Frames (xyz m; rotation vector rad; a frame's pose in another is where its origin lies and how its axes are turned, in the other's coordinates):
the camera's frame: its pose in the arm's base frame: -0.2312 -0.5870 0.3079 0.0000 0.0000 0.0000
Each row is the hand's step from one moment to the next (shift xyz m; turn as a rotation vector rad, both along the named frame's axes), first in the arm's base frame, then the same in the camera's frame.
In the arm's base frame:
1: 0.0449 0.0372 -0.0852 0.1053 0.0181 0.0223
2: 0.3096 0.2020 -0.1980 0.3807 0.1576 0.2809
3: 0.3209 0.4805 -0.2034 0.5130 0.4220 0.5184
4: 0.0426 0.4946 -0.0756 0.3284 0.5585 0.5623
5: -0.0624 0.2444 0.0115 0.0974 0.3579 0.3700
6: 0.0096 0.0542 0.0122 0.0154 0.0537 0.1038
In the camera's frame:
1: 0.0449 0.0372 -0.0852 0.1053 0.0181 0.0223
2: 0.3096 0.2020 -0.1980 0.3807 0.1576 0.2809
3: 0.3209 0.4805 -0.2034 0.5130 0.4220 0.5184
4: 0.0426 0.4946 -0.0756 0.3284 0.5585 0.5623
5: -0.0624 0.2444 0.0115 0.0974 0.3579 0.3700
6: 0.0096 0.0542 0.0122 0.0154 0.0537 0.1038

